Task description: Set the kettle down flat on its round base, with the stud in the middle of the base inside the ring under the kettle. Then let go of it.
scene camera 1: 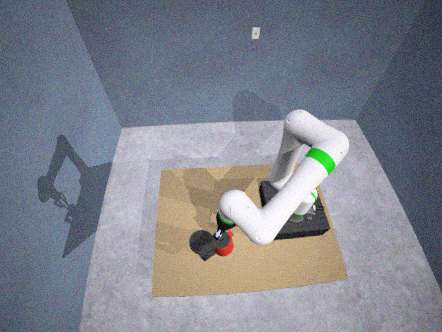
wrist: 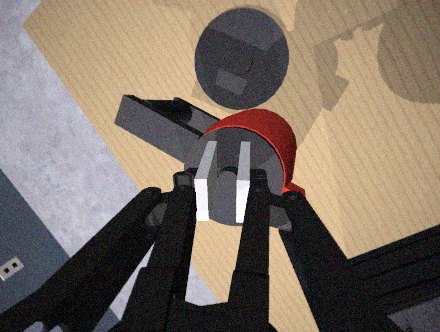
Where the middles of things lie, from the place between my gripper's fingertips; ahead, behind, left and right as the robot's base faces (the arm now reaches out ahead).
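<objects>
My hand is 10 cm short of the round dark base (wrist: 241,61), 3 cm to the left of it and 22 cm above it.
</objects>
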